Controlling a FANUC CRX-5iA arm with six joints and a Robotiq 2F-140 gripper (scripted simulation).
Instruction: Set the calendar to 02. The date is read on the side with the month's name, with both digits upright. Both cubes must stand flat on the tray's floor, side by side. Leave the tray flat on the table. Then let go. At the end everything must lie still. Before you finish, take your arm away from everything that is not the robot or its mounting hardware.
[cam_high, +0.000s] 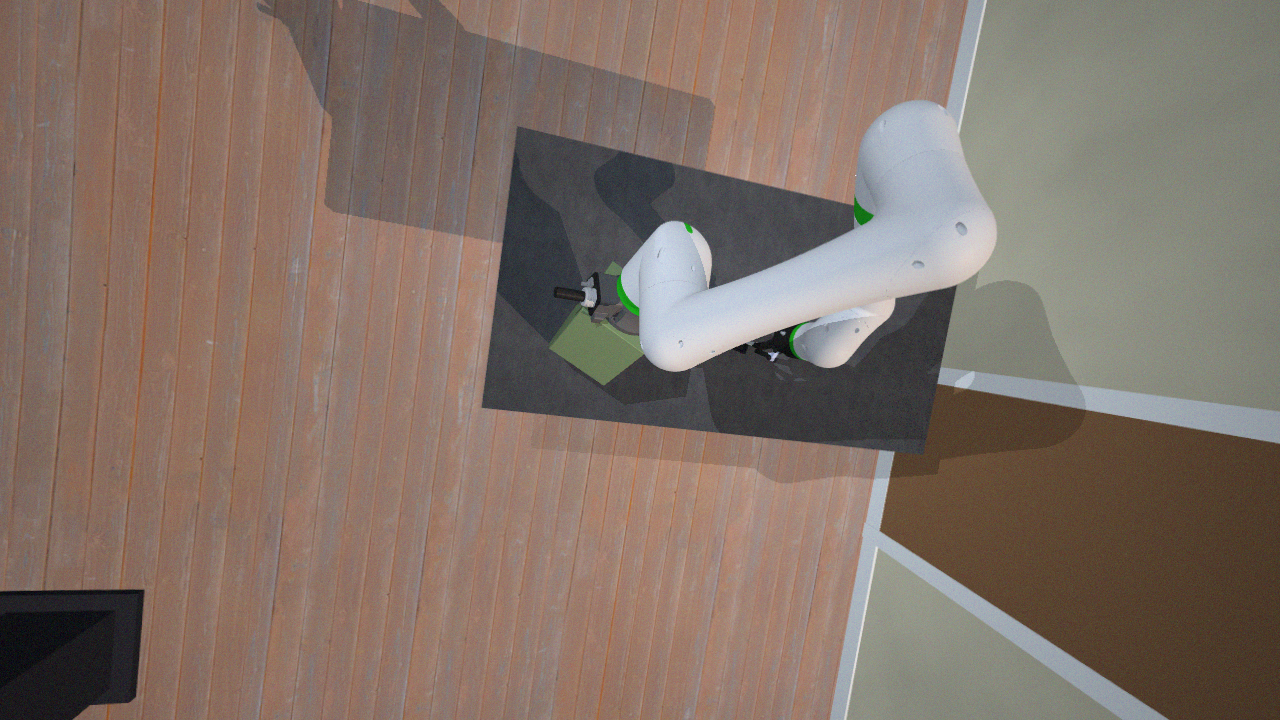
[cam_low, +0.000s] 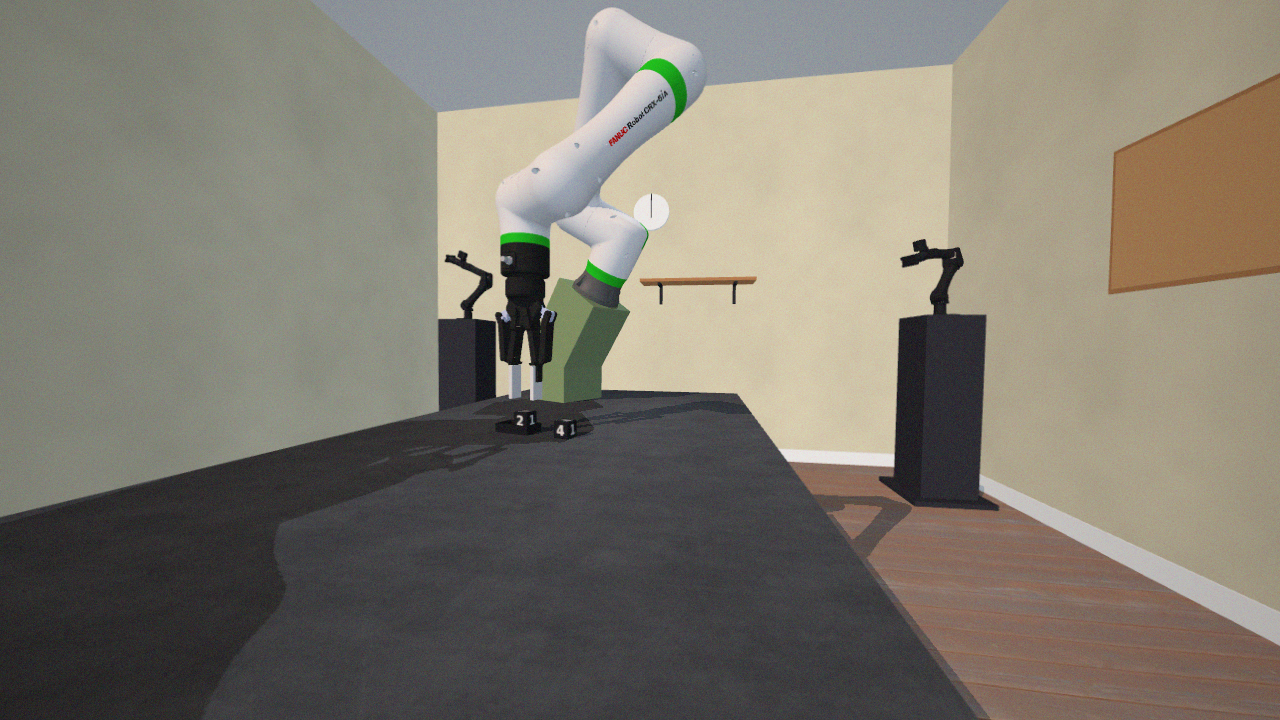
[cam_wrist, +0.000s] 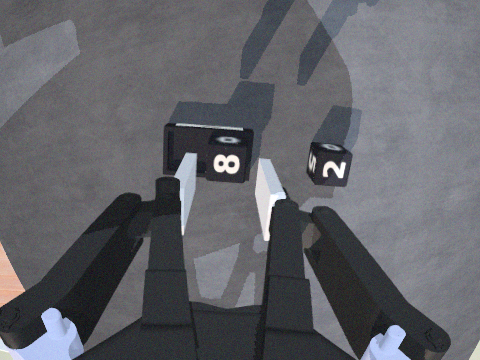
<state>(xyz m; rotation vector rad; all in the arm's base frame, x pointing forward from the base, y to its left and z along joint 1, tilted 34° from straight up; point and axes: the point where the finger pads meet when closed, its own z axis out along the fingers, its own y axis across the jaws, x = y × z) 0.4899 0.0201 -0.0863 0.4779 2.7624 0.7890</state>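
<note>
The black tray lies 10 mm behind my hand, 20 mm to the right of it and 90 mm below it. Also, from my hand: black number cube (20 mm ahead, 90 mm to the left, 80 mm below).
</note>
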